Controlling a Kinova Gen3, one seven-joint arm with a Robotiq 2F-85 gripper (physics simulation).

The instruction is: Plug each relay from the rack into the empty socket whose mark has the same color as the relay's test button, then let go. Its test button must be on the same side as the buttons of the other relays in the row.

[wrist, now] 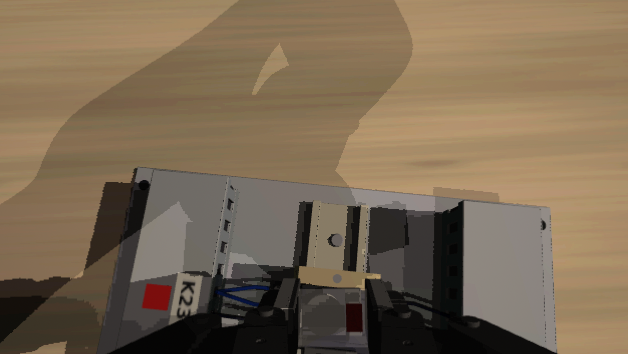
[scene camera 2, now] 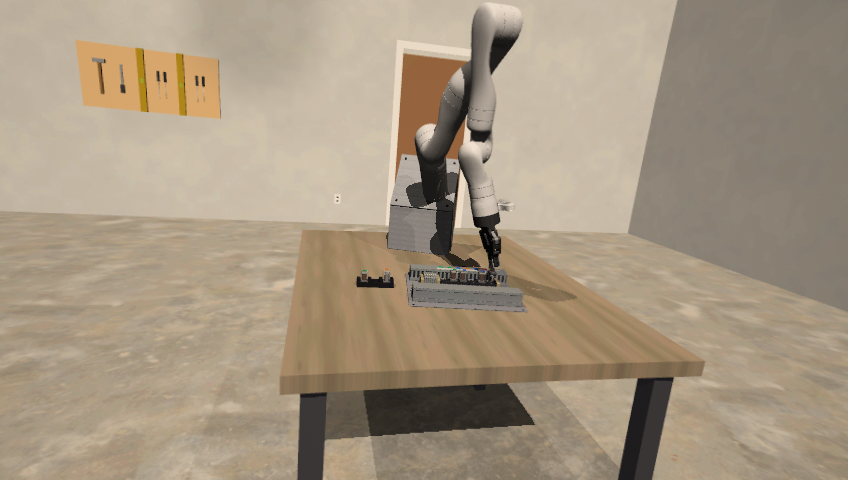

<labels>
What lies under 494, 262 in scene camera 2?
My gripper.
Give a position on a tan end stop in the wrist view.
308, 275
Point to a grey panel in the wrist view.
271, 231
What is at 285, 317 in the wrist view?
My gripper.
</labels>
